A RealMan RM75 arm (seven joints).
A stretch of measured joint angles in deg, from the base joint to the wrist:
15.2, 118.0, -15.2, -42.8, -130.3, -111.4, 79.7
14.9, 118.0, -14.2, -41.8, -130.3, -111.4, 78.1
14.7, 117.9, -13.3, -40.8, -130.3, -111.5, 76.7
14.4, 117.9, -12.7, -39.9, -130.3, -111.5, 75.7
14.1, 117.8, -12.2, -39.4, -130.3, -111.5, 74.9
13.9, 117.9, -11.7, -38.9, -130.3, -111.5, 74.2
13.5, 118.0, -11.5, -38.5, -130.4, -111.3, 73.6
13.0, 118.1, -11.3, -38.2, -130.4, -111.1, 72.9
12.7, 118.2, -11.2, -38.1, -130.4, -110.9, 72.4
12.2, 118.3, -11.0, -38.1, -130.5, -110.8, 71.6
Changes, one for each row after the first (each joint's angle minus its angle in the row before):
-0.3, 0.0, 1.0, 1.0, 0.0, 0.0, -1.6
-0.2, -0.1, 0.9, 1.0, 0.0, -0.1, -1.4
-0.3, 0.0, 0.6, 0.9, 0.0, 0.0, -1.0
-0.3, -0.1, 0.5, 0.5, 0.0, 0.0, -0.8
-0.2, 0.1, 0.5, 0.5, 0.0, 0.0, -0.7
-0.4, 0.1, 0.2, 0.4, -0.1, 0.2, -0.6
-0.5, 0.1, 0.2, 0.3, 0.0, 0.2, -0.7
-0.3, 0.1, 0.1, 0.1, 0.0, 0.2, -0.5
-0.5, 0.1, 0.2, 0.0, -0.1, 0.1, -0.8

